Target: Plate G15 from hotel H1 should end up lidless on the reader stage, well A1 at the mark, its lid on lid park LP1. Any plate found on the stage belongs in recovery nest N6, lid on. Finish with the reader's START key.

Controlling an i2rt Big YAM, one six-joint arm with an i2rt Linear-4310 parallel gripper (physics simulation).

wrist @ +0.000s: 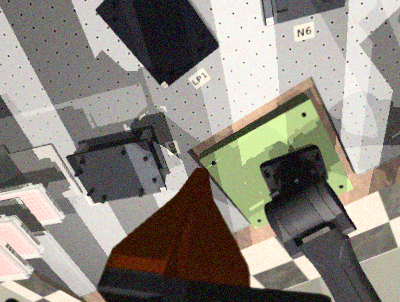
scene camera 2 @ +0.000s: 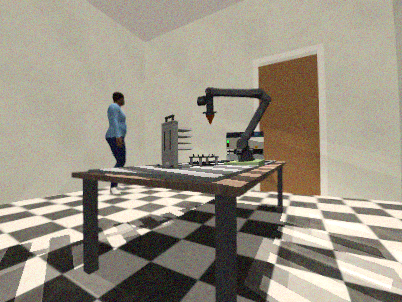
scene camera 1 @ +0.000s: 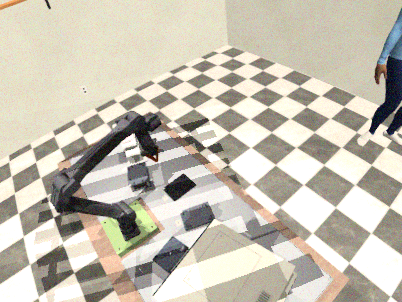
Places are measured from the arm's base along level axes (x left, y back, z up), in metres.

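Pixels of known places: gripper, between the fingertips: (wrist: 201,175) (scene camera 2: 210,124) (scene camera 1: 157,161); arm's base, origin of its link: (wrist: 293,170) (scene camera 2: 246,160) (scene camera 1: 129,229).
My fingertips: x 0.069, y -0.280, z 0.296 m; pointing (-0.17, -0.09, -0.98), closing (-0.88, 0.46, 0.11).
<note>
Ahead of a thing's pixels: the offset from my fingertips to its middle. "*": to the spot under its first point.
My gripper (scene camera 1: 156,158) (scene camera 2: 210,123) (wrist: 201,175) is shut with nothing between its orange fingers, pointing down high above the table. The hotel {dx +0.452, dy +0.055, dz -0.170 m} (scene camera 2: 170,145) is a tall grey tower with shelves on one side. Pink-topped plates with clear rims, one of them here {dx +0.413, dy +0.064, dz -0.203 m} (wrist: 41,204), are stacked at the wrist view's left edge; their labels are unreadable. The black lid park LP1 {dx +0.039, dy -0.074, dz -0.309 m} (scene camera 1: 180,187) (wrist: 160,40) shows no lid. Nest N6 {dx -0.189, dy -0.067, dz -0.310 m} (scene camera 1: 197,216) (wrist: 325,7) shows no plate. The dark reader stage {* dx -0.349, dy +0.141, dz -0.216 m} (scene camera 1: 171,254) shows no plate. The START key cannot be made out.
A dark pegged stand labelled RG {dx +0.237, dy +0.107, dz -0.281 m} (scene camera 1: 138,174) (wrist: 117,172) (scene camera 2: 203,158) lies between the hotel side and the green arm base (scene camera 1: 141,217) (wrist: 240,150). The big cream reader {dx -0.621, dy +0.027, dz -0.172 m} (scene camera 1: 240,270) stands beside its stage. A person (scene camera 1: 392,85) (scene camera 2: 116,125) stands beyond the table.
</note>
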